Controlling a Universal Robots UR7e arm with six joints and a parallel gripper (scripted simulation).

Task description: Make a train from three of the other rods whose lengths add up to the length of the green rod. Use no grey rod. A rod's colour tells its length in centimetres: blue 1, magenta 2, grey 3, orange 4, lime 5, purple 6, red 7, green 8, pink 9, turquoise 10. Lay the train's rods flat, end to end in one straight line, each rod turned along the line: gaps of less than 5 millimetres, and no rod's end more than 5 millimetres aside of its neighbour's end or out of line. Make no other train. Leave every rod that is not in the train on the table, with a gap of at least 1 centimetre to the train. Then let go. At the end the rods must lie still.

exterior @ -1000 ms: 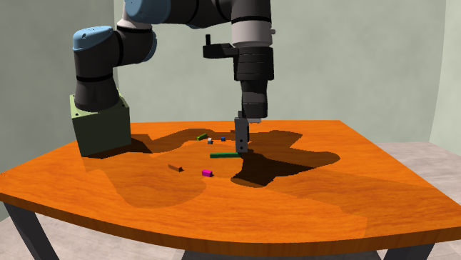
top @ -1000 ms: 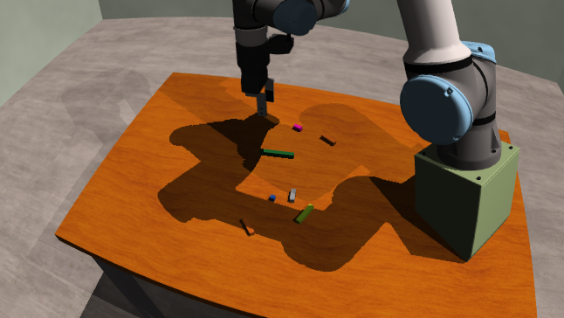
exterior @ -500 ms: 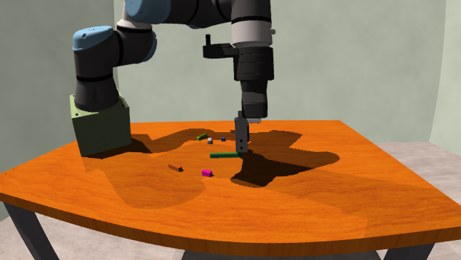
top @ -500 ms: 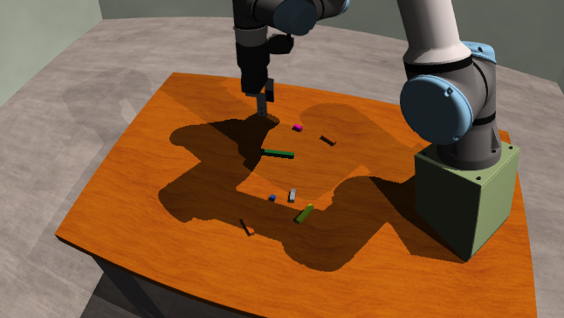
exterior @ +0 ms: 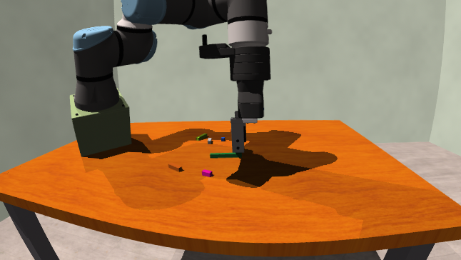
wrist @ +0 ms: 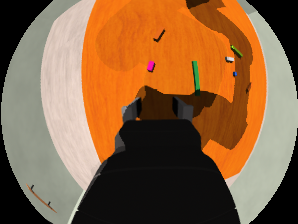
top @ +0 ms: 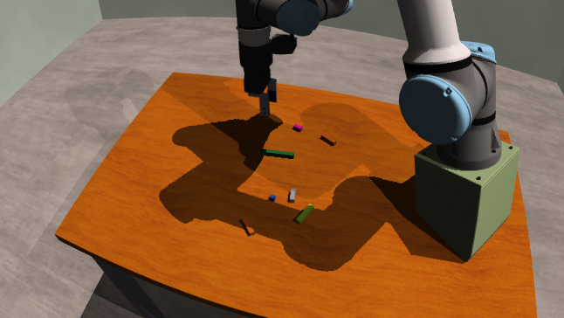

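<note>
The blue rod is 70 mm behind my hand, 220 mm to the left of it and 70 mm below it. The rest, counted from my hand: magenta rod 70 mm behind, 10 mm to the right, 70 mm below; green rod 40 mm behind, 90 mm to the left, 70 mm below; grey rod 110 mm behind, 200 mm to the left, 70 mm below.
</note>
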